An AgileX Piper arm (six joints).
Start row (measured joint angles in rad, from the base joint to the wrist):
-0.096, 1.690, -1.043, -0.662, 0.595, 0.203
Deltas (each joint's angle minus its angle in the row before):
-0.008, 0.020, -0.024, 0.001, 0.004, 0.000
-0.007, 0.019, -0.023, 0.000, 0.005, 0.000
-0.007, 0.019, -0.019, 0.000, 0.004, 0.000
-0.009, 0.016, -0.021, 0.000, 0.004, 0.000
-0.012, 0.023, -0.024, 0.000, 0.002, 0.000
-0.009, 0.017, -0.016, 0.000, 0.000, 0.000
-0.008, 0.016, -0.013, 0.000, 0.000, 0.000
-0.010, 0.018, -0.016, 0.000, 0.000, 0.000
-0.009, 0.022, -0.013, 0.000, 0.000, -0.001
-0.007, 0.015, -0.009, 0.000, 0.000, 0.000
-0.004, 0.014, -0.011, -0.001, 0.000, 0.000
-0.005, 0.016, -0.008, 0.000, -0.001, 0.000
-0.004, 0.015, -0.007, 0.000, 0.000, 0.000
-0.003, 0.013, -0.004, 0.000, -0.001, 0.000
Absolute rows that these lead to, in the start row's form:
-0.104, 1.710, -1.067, -0.661, 0.599, 0.203
-0.111, 1.729, -1.090, -0.661, 0.604, 0.203
-0.118, 1.748, -1.109, -0.661, 0.608, 0.203
-0.127, 1.764, -1.130, -0.661, 0.612, 0.203
-0.139, 1.787, -1.154, -0.661, 0.614, 0.203
-0.148, 1.804, -1.170, -0.661, 0.614, 0.203
-0.156, 1.820, -1.183, -0.661, 0.614, 0.203
-0.166, 1.838, -1.199, -0.661, 0.614, 0.203
-0.175, 1.860, -1.212, -0.661, 0.614, 0.202
-0.182, 1.875, -1.221, -0.661, 0.614, 0.202
-0.186, 1.889, -1.232, -0.662, 0.614, 0.202
-0.191, 1.905, -1.240, -0.662, 0.613, 0.202
-0.195, 1.920, -1.247, -0.662, 0.613, 0.202
-0.198, 1.933, -1.251, -0.662, 0.612, 0.202

